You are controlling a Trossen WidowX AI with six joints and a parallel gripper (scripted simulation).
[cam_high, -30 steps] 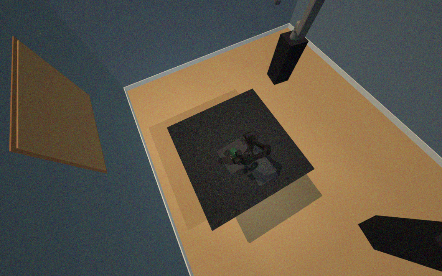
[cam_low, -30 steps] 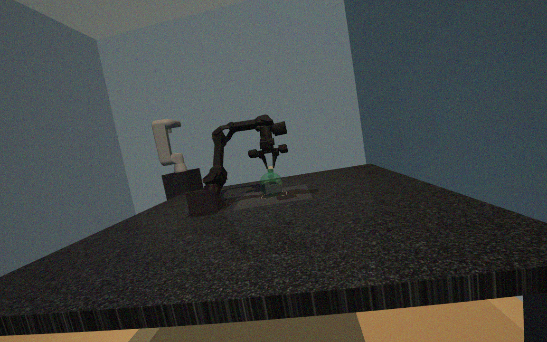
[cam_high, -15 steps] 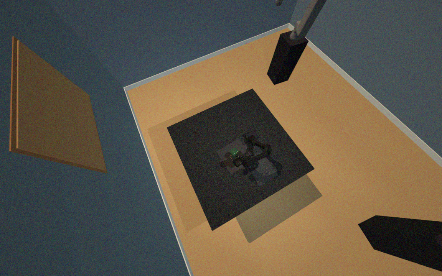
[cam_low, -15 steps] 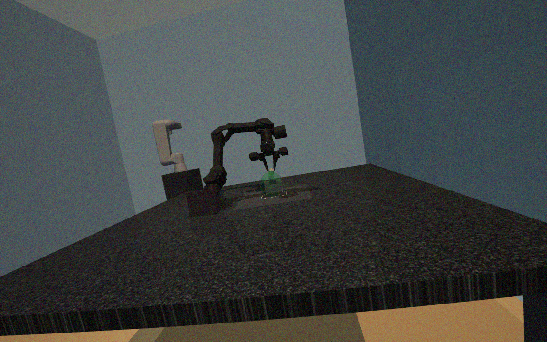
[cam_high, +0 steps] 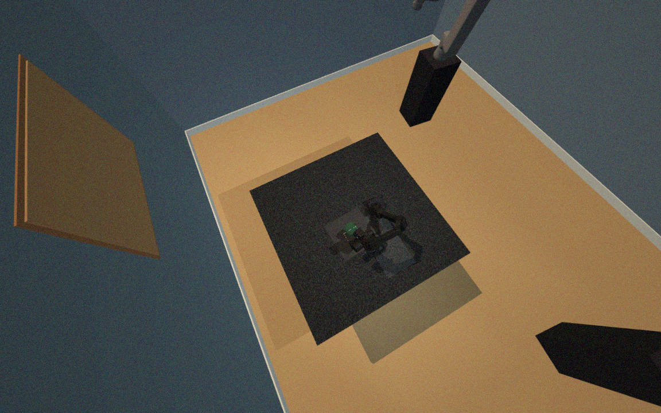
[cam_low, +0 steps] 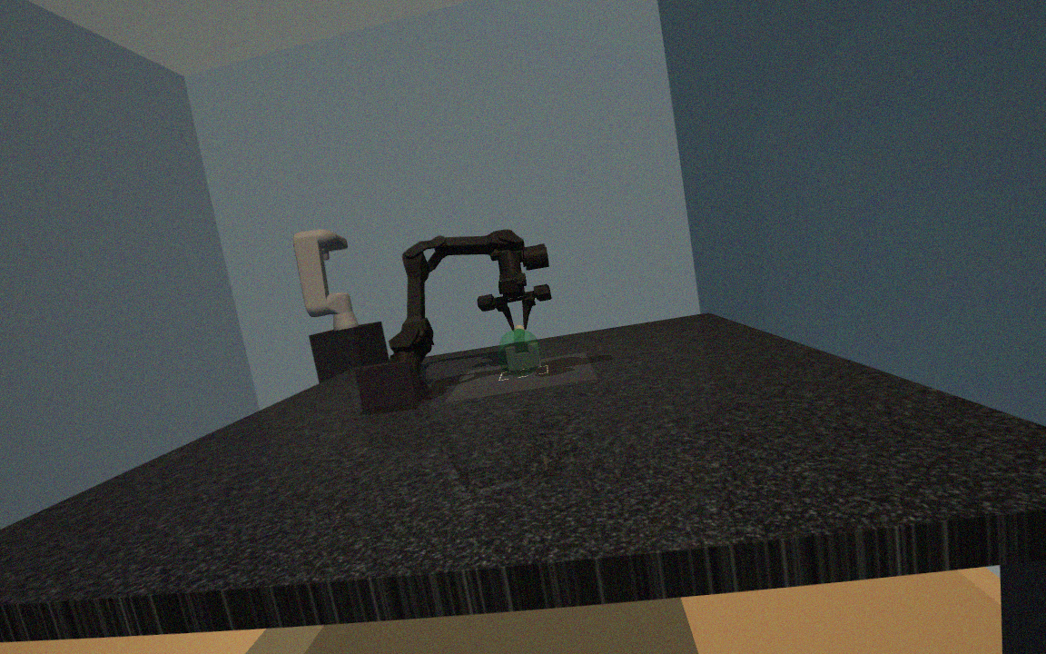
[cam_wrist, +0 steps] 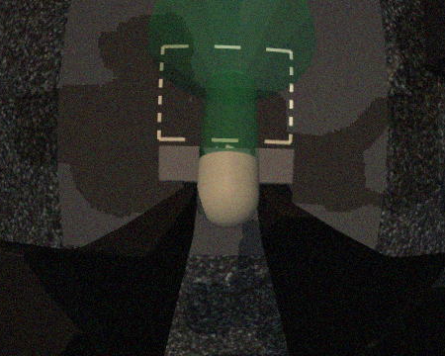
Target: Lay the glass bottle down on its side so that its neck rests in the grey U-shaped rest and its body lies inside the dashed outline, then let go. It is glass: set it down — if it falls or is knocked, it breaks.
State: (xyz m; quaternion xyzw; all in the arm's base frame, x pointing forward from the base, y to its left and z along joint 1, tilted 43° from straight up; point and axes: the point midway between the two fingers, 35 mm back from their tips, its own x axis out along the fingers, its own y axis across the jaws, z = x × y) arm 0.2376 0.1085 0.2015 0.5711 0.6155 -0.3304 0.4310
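My gripper tip is 10 mm short of the green glass bottle, 50 mm to the left of it and 20 mm above it. Also, from my gripper tip: grey mat: 10 mm ahead, 80 mm to the right, 100 mm below.
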